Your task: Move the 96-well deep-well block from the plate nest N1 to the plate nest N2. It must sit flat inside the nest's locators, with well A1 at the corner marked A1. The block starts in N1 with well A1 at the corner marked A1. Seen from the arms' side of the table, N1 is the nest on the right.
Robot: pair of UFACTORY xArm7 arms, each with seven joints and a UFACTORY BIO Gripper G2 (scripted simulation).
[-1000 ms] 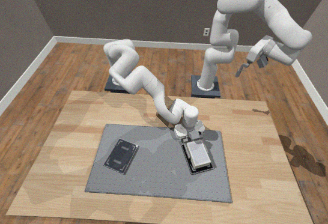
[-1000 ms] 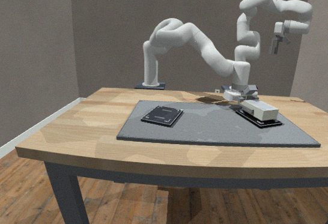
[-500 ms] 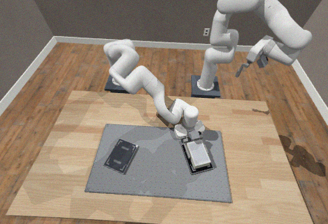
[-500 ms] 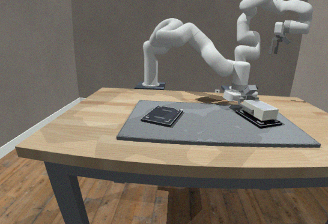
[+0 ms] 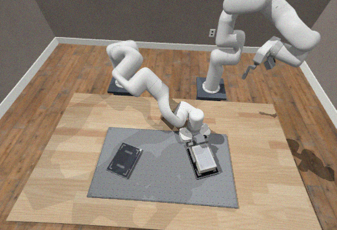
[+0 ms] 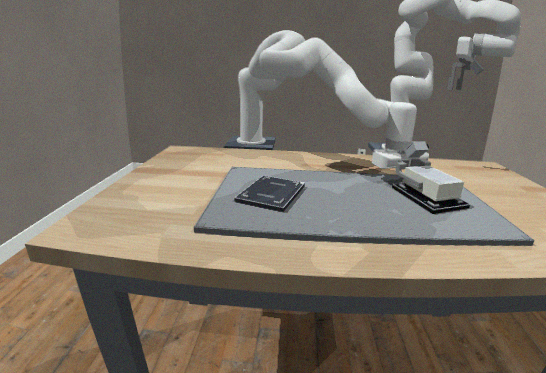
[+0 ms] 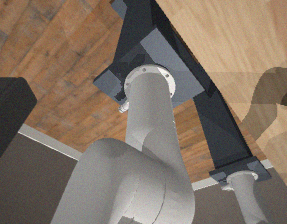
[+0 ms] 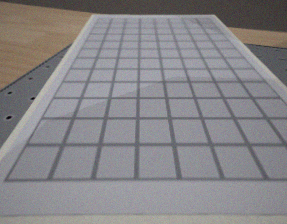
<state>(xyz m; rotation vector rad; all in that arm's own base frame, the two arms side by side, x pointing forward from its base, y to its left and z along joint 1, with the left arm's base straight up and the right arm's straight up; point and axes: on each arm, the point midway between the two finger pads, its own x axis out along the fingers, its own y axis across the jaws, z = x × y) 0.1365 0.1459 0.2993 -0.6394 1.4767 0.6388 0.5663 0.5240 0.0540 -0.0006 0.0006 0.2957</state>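
Note:
Now: the deep-well block 10 mm ahead of my right hand. From my right hand the other things lie so: nest N1 (30 mm ahead, 400 mm to the right, 40 mm below); nest N2 (10 mm ahead, 40 mm below).

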